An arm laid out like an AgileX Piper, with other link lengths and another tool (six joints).
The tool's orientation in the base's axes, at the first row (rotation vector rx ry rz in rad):
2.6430 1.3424 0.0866
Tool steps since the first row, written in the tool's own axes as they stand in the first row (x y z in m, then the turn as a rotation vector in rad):
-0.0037 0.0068 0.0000 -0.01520 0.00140 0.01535
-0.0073 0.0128 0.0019 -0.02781 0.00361 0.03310
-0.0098 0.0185 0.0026 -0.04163 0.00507 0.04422
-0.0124 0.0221 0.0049 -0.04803 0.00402 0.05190
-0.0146 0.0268 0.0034 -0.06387 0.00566 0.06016
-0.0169 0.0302 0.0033 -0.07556 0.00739 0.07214
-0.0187 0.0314 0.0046 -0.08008 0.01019 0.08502
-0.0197 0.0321 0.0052 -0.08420 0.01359 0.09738
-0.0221 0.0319 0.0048 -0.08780 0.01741 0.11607
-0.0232 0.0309 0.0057 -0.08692 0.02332 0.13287
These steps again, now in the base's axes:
0.0032 -0.0069 0.0013 -0.00587 -0.01505 -0.01441
0.0061 -0.0135 0.0007 -0.00925 -0.02879 -0.03111
0.0093 -0.0189 0.0011 -0.01481 -0.04221 -0.04139
0.0109 -0.0234 -0.0004 -0.01843 -0.04776 -0.04895
0.0131 -0.0277 0.0019 -0.02541 -0.06254 -0.05634
0.0145 -0.0315 0.0027 -0.02939 -0.07451 -0.06747
0.0145 -0.0338 0.0017 -0.02815 -0.08144 -0.07950
0.0146 -0.0351 0.0013 -0.02626 -0.08833 -0.09091
0.0129 -0.0369 0.0017 -0.02291 -0.09587 -0.10849
0.0116 -0.0373 0.0007 -0.01549 -0.10075 -0.12395

